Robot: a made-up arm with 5 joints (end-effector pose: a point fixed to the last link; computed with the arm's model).
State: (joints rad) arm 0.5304 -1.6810 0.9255 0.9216 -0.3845
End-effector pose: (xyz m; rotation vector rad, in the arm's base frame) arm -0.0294 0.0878 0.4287 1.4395 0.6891 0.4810
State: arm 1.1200 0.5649 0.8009 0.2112 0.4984
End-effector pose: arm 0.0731 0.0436 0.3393 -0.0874 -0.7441 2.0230
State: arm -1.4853 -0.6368 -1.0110 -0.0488 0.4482
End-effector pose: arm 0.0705 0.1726 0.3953 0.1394 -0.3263 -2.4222
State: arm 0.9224 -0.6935 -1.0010 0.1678 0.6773
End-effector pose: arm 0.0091 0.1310 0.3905 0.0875 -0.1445 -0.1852
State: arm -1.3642 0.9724 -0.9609 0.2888 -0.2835
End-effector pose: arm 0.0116 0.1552 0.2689 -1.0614 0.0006 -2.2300
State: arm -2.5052 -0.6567 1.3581 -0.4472 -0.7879
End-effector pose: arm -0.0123 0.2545 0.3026 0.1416 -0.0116 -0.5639
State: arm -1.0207 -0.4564 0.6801 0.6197 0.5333
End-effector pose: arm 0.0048 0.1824 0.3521 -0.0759 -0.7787 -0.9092
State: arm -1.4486 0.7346 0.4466 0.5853 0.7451
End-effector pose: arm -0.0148 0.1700 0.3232 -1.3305 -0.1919 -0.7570
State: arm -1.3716 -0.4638 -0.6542 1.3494 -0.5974
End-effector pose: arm 0.0811 0.1184 0.3481 -0.9435 -0.4302 2.8170
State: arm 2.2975 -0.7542 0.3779 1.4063 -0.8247
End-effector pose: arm 0.0203 0.0699 0.3988 -0.5256 1.0946 1.2498
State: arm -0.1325 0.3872 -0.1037 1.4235 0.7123
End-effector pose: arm 0.0396 0.0922 0.3253 -1.3098 -0.9479 -1.0987
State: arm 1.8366 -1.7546 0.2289 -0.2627 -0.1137
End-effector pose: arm 0.0956 0.0329 0.4031 1.4820 1.5820 1.5046
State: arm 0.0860 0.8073 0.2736 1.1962 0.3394
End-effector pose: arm 0.0295 0.0796 0.3029 -1.0921 -1.0094 -0.3256
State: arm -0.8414 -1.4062 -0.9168 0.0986 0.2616
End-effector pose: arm 0.0255 0.1553 0.4509 1.2058 0.1350 -1.7415
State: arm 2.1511 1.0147 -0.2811 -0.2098 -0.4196
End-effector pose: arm 0.1533 0.0711 0.3106 -0.6489 -0.8529 1.9874
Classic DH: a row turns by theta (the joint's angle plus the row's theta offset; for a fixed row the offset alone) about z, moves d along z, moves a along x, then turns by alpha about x. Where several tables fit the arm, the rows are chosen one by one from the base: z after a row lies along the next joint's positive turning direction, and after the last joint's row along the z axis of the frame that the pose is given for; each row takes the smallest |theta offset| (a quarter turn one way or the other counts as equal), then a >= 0, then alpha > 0; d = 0 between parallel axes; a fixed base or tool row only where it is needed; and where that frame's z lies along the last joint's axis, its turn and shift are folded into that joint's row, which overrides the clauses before.
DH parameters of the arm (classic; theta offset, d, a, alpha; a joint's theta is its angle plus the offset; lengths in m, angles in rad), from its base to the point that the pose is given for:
base (fixed): 1.2876 0 0.1396 0
joint 1: 0.4753 0.373 -0.0429 -1.478
joint 2: 0 0.0266 0.0165 1.478
joint 3: 0.1835 0.0563 -0.0202 -2.8677
joint 4: -1.208 0.0642 0.0675 1.4714
joint 5: 0.3584 -0.0416 0.0109 1.5366
tool (fixed): -3.0013 -0.0472 0 0

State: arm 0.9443 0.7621 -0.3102 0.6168 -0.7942
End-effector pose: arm 0.0038 0.0815 0.2777 -0.4148 -0.0852 0.0653
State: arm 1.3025 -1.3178 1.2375 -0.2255 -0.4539
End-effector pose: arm 0.0661 0.0474 0.2976 1.3989 0.3189 2.5669
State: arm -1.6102 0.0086 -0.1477 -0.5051 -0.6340
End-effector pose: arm -0.0005 0.2772 0.3594 0.5001 0.3342 -1.0737
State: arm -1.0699 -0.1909 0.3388 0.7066 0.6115
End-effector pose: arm 0.0170 0.1732 0.3424 -0.5199 -0.5980 -1.2258
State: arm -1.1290 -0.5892 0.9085 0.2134 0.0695
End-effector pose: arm -0.0340 0.1982 0.3399 0.3367 -0.6030 -0.3748
